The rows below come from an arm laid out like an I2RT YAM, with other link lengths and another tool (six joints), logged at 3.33 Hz.
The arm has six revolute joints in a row. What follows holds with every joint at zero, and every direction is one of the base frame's.
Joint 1 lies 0.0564 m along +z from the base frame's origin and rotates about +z.
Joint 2 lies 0.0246 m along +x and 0.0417 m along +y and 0.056 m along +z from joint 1 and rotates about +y.
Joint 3 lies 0.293 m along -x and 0.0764 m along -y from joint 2 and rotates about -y.
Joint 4 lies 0.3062 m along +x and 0.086 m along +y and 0.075 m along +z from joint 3 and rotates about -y.
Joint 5 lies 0.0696 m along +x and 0.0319 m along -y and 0.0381 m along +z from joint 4 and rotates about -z.
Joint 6 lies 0.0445 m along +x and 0.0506 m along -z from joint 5 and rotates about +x.
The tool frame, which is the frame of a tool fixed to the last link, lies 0.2 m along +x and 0.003 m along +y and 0.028 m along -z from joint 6; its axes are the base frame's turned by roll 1.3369, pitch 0.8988 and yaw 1.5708 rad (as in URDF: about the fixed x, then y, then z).
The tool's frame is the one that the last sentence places.
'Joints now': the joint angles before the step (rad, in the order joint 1, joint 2, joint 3, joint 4, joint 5, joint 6). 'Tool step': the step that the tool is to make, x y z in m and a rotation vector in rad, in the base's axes. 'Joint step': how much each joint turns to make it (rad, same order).
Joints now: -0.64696 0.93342 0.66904 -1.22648 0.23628 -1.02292
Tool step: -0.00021 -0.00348 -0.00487 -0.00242 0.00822 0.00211
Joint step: -0.00807 0.01376 -0.01102 0.02232 0.00608 -0.01100
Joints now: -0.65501 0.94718 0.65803 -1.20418 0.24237 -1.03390
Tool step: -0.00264 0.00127 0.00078 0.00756 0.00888 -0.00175
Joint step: -0.00458 0.00274 0.00361 -0.01183 -0.00076 -0.00286
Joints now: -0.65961 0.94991 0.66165 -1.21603 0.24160 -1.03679
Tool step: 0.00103 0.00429 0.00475 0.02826 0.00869 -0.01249
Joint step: -0.00002 0.02773 0.03121 -0.03084 -0.01632 0.01372
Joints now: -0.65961 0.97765 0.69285 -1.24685 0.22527 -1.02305
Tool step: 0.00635 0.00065 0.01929 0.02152 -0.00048 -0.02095
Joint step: 0.00077 0.04109 0.08468 -0.06129 -0.01664 0.02276
